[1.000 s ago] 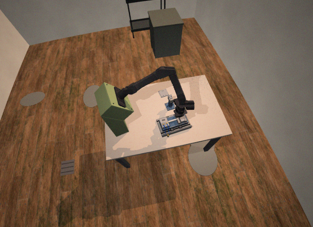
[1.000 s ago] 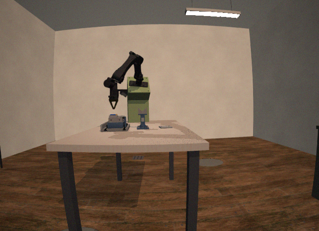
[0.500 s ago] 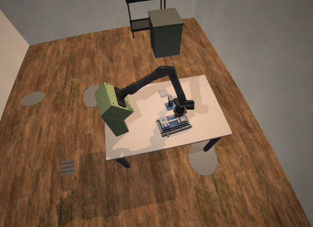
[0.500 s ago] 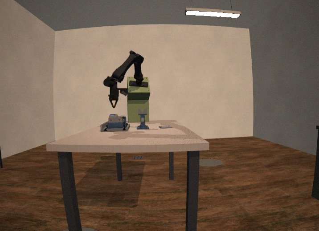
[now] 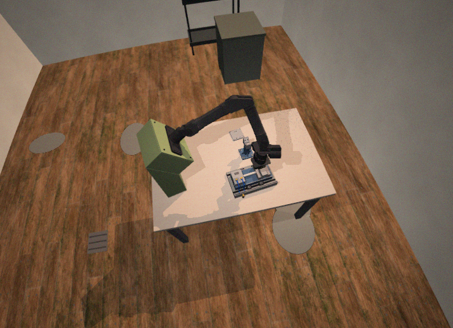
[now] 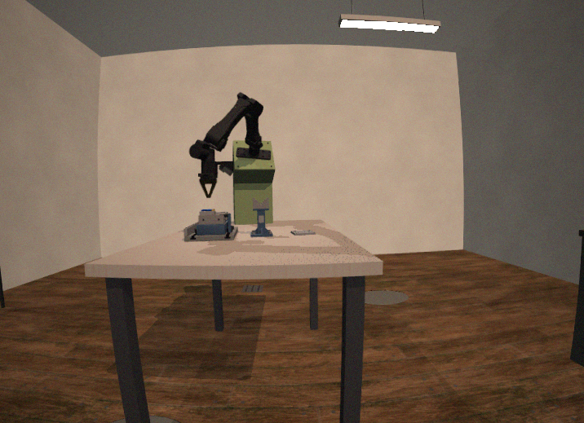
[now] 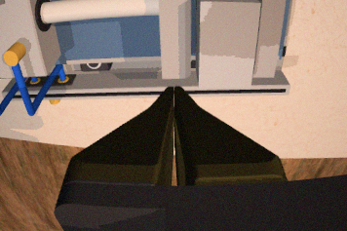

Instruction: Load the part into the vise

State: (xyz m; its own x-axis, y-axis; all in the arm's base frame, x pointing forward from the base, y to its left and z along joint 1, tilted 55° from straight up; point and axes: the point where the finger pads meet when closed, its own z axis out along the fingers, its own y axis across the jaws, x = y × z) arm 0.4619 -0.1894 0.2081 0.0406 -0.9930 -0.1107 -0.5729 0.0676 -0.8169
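Now: hand 8 cm above the part and 3 cm short of it. The rest, counted from my hand: moving jaw (9 cm below, 2 cm to the left); then dark work stop rod (8 cm below, 7 cm to the left, 3 cm ahead); then grey jaw (9 cm below, 6 cm ahead, 2 cm to the left).
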